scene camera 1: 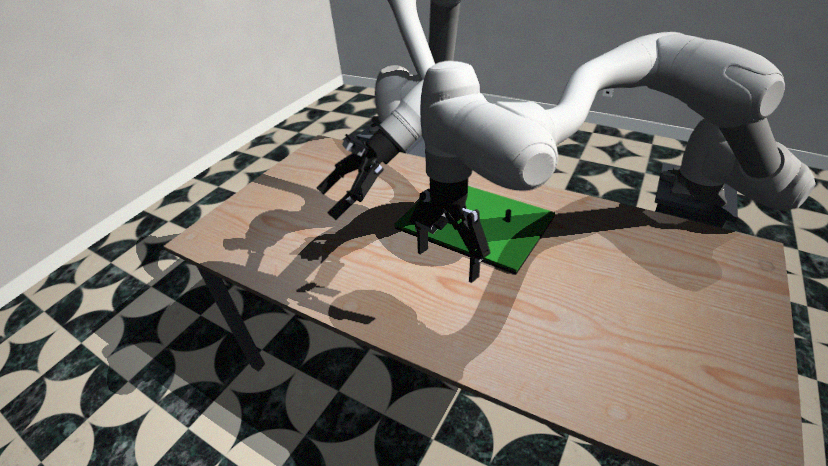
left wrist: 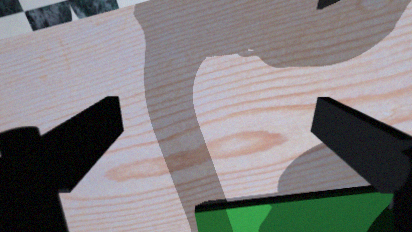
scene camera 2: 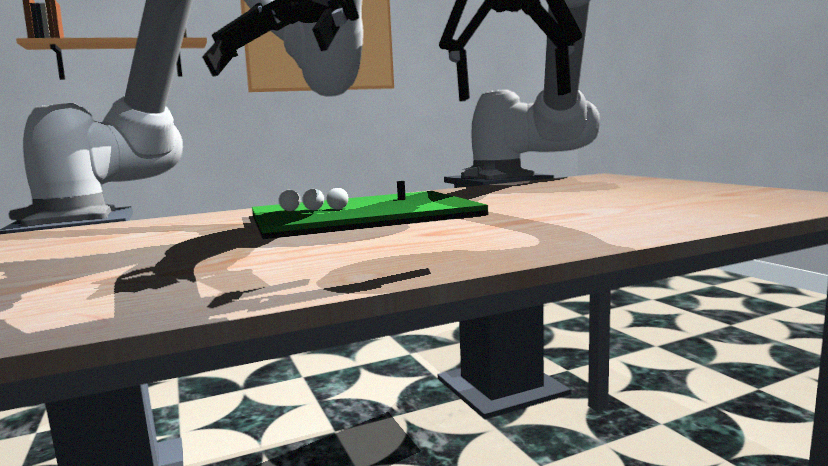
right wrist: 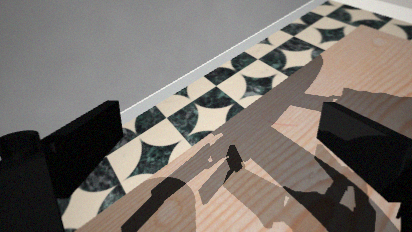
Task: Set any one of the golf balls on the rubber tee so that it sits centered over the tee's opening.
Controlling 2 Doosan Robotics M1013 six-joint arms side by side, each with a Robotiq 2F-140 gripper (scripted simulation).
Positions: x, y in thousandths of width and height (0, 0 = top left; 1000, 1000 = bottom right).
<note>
I see my left gripper (scene camera 2: 623, 207), my right gripper (scene camera 2: 318, 115) and a green mat (scene camera 2: 329, 475).
The green mat is seen too in scene camera 1 (scene camera 1: 618, 512). My left gripper shows as well in scene camera 1 (scene camera 1: 540, 568) and in the left wrist view (left wrist: 528, 494). My right gripper also shows in scene camera 1 (scene camera 1: 393, 437) and in the right wrist view (right wrist: 535, 515). The right wrist view does not show the green mat: it is out of frame.
</note>
